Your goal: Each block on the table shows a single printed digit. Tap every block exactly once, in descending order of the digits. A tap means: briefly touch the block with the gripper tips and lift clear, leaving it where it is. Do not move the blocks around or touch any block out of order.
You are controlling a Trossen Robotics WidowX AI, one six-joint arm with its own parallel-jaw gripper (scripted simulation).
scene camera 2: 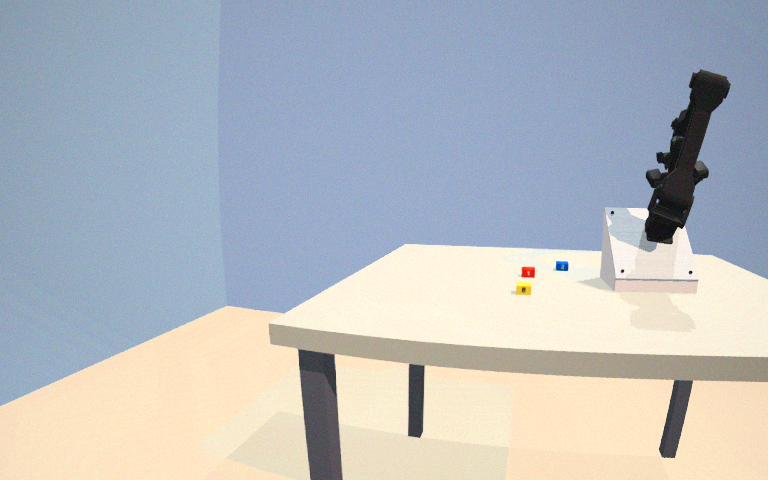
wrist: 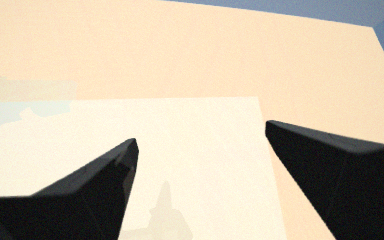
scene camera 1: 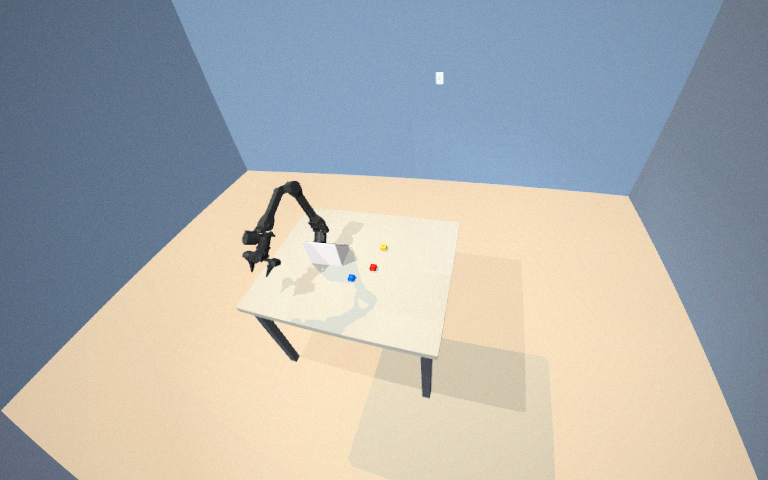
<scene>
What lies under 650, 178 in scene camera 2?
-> My gripper.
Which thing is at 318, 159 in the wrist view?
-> My gripper.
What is my gripper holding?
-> Nothing.
</scene>
